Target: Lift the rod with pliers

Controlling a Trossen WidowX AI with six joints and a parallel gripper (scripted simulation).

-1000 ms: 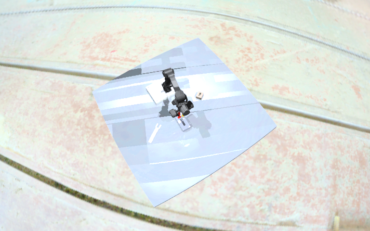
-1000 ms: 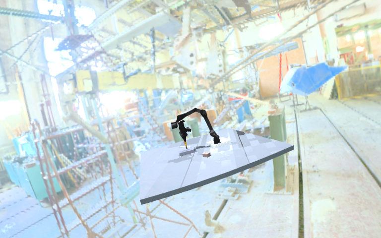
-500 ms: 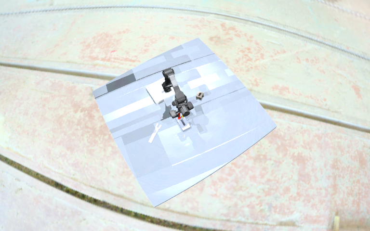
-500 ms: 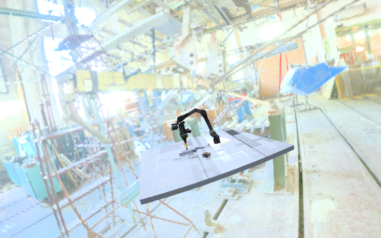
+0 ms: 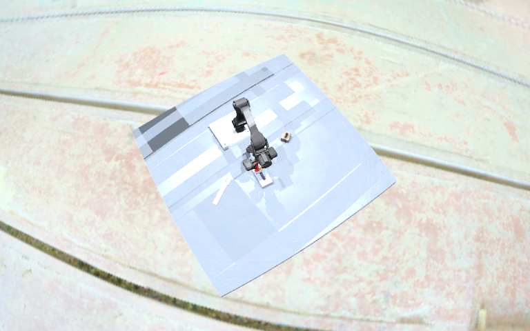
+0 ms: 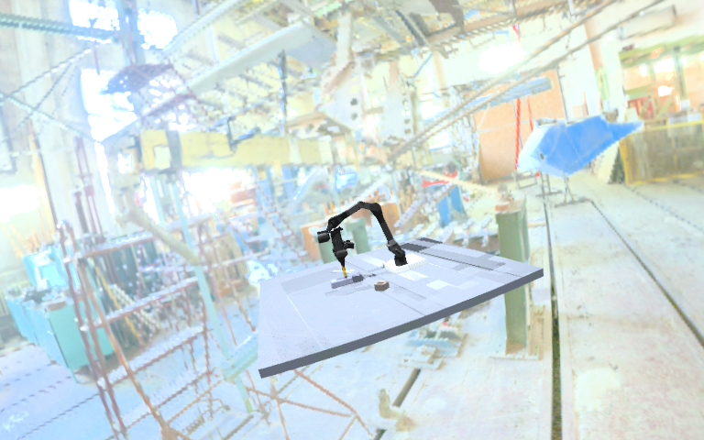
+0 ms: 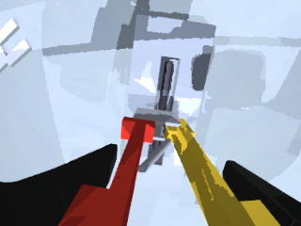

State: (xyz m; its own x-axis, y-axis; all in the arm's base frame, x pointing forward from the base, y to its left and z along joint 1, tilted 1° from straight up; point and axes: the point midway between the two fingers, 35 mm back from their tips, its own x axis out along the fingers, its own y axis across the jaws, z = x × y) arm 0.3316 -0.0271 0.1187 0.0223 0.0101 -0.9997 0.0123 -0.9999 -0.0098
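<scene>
The channel block lies 10 mm to the right of my gripper tip and 90 mm below it. Round my gripper tip: yellow handle: 20 mm to the left; white forked piece: 30 mm behind, 230 mm to the right, 100 mm below; dark rod: 10 mm to the right, 100 mm below.
</scene>
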